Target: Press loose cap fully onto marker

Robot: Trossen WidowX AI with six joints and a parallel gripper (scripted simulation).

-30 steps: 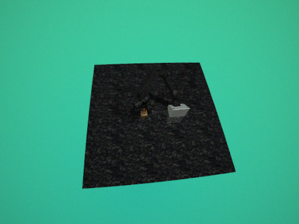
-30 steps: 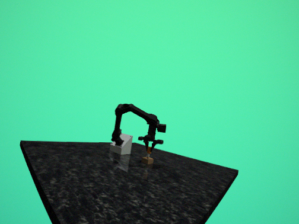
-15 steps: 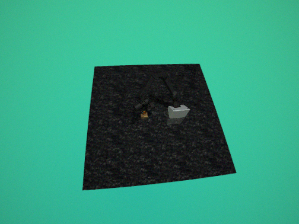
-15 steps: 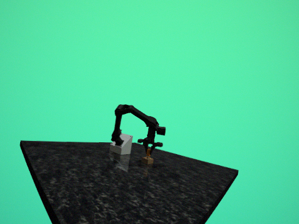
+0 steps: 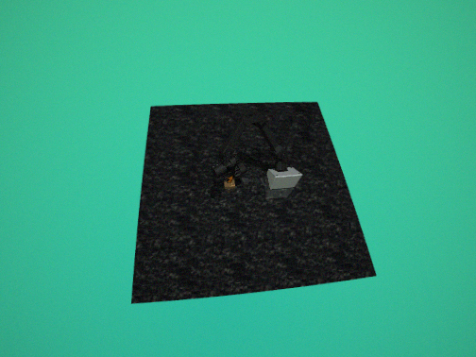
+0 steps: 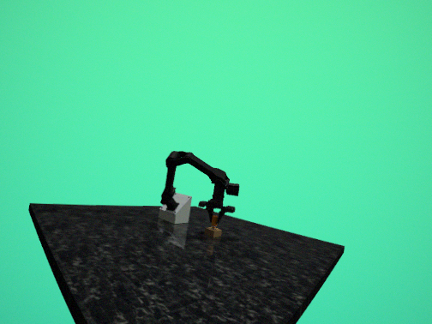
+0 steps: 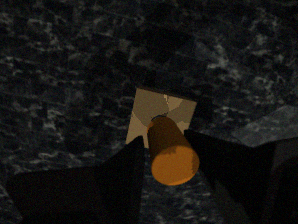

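The marker is right at my gripper tip. Also, from my gripper tip: orange cap: 1 cm above; then holder block: 5 cm below.
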